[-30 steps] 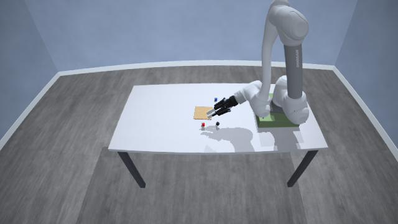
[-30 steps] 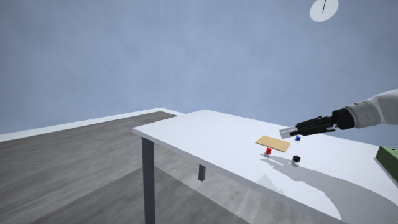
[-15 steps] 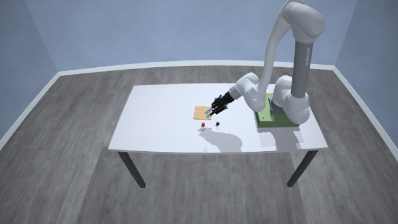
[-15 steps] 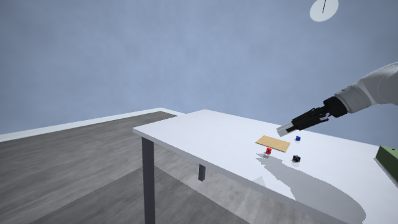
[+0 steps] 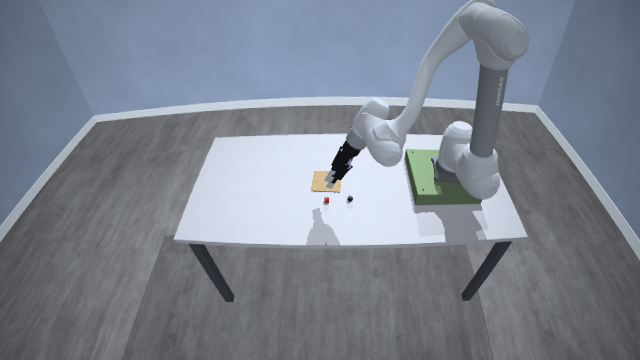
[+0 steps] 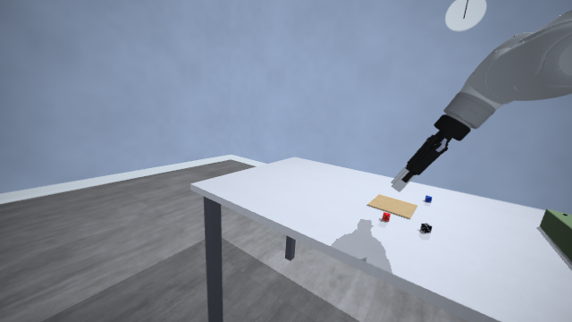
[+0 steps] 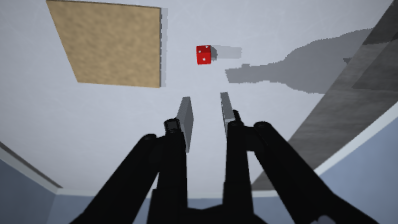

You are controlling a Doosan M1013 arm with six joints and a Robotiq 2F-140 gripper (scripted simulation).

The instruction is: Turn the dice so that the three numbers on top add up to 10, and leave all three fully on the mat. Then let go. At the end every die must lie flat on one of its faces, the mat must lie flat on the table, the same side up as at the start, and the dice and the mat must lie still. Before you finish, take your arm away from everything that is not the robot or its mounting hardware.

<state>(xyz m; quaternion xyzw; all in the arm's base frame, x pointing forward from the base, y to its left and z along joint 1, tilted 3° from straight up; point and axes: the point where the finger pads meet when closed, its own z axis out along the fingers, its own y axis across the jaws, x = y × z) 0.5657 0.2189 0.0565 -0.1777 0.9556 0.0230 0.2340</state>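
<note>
My gripper is now 20 mm short of the red die, 10 mm to the right of it and 130 mm above it. Round my hand: black die: 80 mm behind, 20 mm to the right, 130 mm below; then blue die: 40 mm behind, 290 mm to the right, 130 mm below; then tan mat: 40 mm ahead, 120 mm to the right, 140 mm below.
</note>
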